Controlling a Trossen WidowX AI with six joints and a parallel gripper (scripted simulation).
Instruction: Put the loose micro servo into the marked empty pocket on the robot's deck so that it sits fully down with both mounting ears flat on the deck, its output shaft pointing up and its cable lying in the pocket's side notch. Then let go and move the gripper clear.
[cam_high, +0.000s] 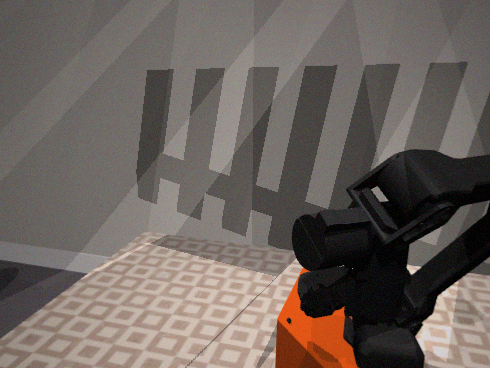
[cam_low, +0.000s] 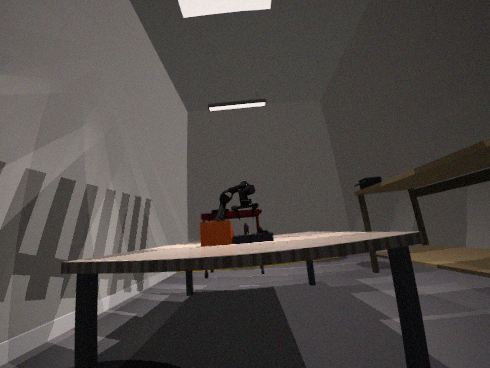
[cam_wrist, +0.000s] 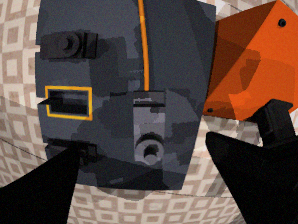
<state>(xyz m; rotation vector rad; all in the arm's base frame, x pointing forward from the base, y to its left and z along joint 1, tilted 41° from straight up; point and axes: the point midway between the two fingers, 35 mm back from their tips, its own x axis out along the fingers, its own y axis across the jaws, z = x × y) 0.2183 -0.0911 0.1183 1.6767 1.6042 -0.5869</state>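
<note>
Right now the dark grey deck is 13 cm below my gripper tip, 1 cm to the left of it and 1 cm behind it.
</note>
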